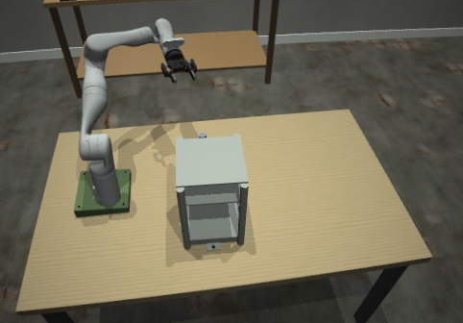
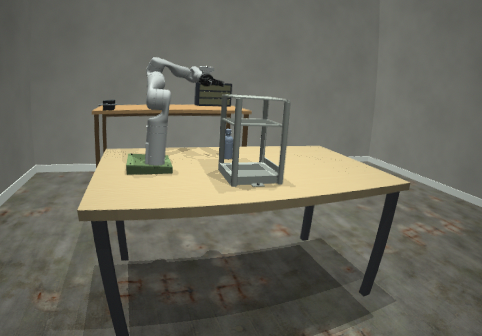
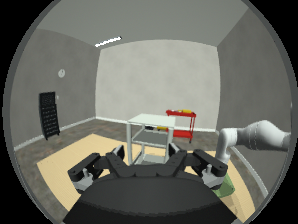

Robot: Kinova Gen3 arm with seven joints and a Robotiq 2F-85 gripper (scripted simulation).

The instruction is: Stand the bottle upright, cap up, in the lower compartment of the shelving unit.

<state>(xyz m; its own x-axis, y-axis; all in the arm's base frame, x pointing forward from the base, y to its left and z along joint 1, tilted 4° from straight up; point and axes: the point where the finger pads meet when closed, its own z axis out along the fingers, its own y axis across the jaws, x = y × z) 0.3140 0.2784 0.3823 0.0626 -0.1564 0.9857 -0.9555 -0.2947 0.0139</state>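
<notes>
Right now the pale blue bottle is 6 cm ahead of my hand, 7 cm to the right of it and 30 cm below it. From my hand the other things lie so: grey shelving unit: 7 cm ahead, 41 cm to the right, 22 cm below.
</notes>
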